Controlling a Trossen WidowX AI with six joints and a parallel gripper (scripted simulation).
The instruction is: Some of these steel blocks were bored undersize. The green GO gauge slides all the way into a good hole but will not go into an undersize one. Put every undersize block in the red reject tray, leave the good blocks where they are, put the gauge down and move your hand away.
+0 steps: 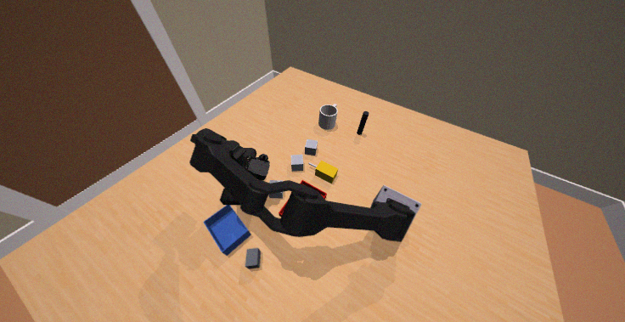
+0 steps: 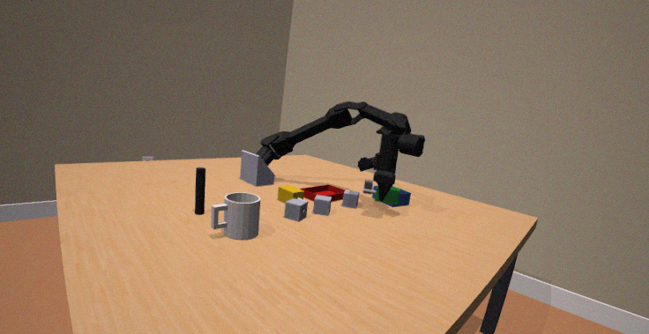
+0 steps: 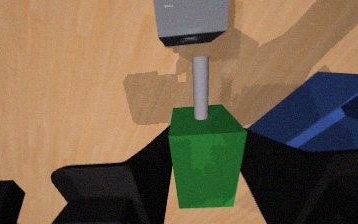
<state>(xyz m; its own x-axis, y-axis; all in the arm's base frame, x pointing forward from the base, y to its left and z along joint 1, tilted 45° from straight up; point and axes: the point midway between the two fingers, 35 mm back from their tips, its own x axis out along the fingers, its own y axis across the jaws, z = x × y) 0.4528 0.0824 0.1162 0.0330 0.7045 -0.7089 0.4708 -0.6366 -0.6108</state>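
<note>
Now: the steel block 18 cm to the right of my gripper tip, 9 cm behind it and 2 cm below it. From my gripper tip the other things lie so: red reject tray (19 cm behind, 5 cm to the right, 3 cm below); green gauge (2 cm above, 1 cm to the right, 1 cm behind); blue tray (13 cm to the left, 3 cm below, 3 cm behind).
</note>
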